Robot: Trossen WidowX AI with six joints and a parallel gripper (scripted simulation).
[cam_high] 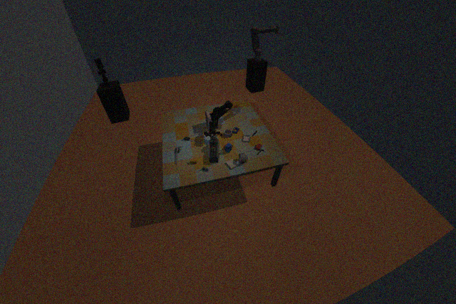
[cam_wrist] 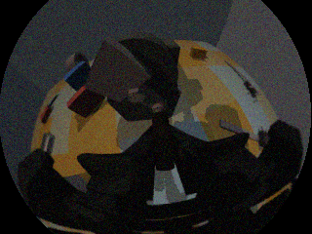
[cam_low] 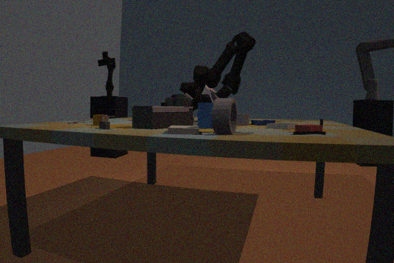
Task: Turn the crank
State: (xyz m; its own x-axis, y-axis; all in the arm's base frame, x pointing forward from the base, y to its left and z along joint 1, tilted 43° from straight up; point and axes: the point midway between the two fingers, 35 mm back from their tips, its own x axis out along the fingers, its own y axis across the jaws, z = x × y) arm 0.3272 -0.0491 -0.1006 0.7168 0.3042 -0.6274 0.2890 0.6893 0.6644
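The red pointer lies 150 mm ahead of my gripper tip, 40 mm above it and 30 mm to the right of it. The rest, counted from my gripper tip: blue block 170 mm ahead, 130 mm to the left; then yellow block 270 mm to the right, 210 mm ahead, 20 mm below; then dark crank handle 20 mm behind, 20 mm above, 10 mm to the left.
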